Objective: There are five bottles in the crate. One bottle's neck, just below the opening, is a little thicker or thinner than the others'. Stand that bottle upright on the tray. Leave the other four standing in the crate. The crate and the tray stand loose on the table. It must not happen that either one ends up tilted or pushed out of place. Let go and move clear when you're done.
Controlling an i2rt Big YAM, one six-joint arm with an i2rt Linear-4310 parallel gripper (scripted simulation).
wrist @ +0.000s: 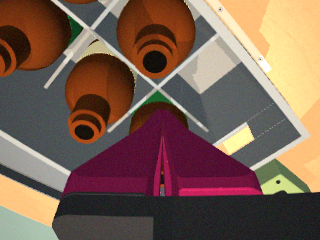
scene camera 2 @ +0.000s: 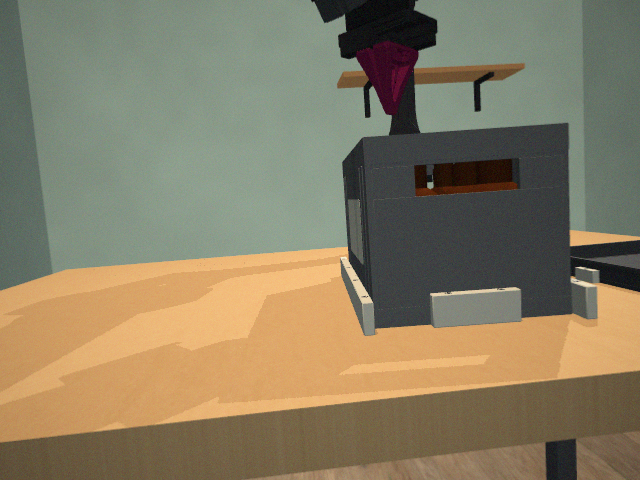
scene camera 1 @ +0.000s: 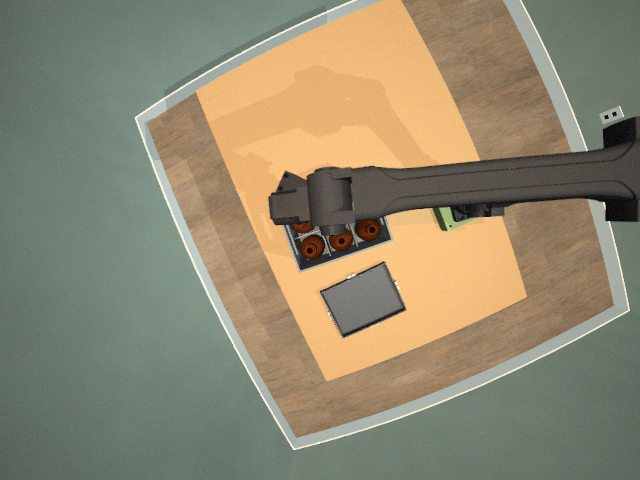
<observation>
The pictures show: my gripper and a grey tray.
My gripper also shows in the wrist view.
</observation>
